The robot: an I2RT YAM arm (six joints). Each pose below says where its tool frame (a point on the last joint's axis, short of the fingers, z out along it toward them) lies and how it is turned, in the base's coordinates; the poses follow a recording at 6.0 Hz.
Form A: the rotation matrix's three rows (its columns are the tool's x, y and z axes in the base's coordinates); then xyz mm. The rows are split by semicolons.
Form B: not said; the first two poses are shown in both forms.
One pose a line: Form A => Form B
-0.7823, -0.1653, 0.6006; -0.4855, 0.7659, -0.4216; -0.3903, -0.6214, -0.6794; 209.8, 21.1, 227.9 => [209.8, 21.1, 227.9, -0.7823, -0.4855, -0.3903, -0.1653, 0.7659, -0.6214]
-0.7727, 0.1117, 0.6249; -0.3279, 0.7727, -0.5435; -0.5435, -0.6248, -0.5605; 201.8, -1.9, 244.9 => [201.8, -1.9, 244.9, -0.7727, -0.3279, -0.5435, 0.1117, 0.7727, -0.6248]
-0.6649, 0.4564, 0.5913; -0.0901, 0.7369, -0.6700; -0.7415, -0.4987, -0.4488; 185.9, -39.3, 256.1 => [185.9, -39.3, 256.1, -0.6649, -0.0901, -0.7415, 0.4564, 0.7369, -0.4987]
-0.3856, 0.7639, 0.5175; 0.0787, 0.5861, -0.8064; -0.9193, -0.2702, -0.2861; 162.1, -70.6, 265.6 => [162.1, -70.6, 265.6, -0.3856, 0.0787, -0.9193, 0.7639, 0.5861, -0.2702]
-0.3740, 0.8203, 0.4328; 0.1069, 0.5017, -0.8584; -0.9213, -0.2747, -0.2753; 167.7, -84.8, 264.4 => [167.7, -84.8, 264.4, -0.3740, 0.1069, -0.9213, 0.8203, 0.5017, -0.2747]
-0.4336, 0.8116, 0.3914; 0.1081, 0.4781, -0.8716; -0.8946, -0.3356, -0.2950; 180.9, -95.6, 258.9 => [180.9, -95.6, 258.9, -0.4336, 0.1081, -0.8946, 0.8116, 0.4781, -0.3356]
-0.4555, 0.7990, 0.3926; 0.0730, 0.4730, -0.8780; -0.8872, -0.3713, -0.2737; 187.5, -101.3, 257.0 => [187.5, -101.3, 257.0, -0.4555, 0.0730, -0.8872, 0.7990, 0.4730, -0.3713]
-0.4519, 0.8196, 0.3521; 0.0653, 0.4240, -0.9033; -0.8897, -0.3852, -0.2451; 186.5, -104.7, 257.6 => [186.5, -104.7, 257.6, -0.4519, 0.0653, -0.8897, 0.8196, 0.4240, -0.3852]
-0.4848, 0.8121, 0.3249; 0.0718, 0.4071, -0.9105; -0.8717, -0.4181, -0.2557; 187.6, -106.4, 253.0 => [187.6, -106.4, 253.0, -0.4848, 0.0718, -0.8717, 0.8121, 0.4071, -0.4181]
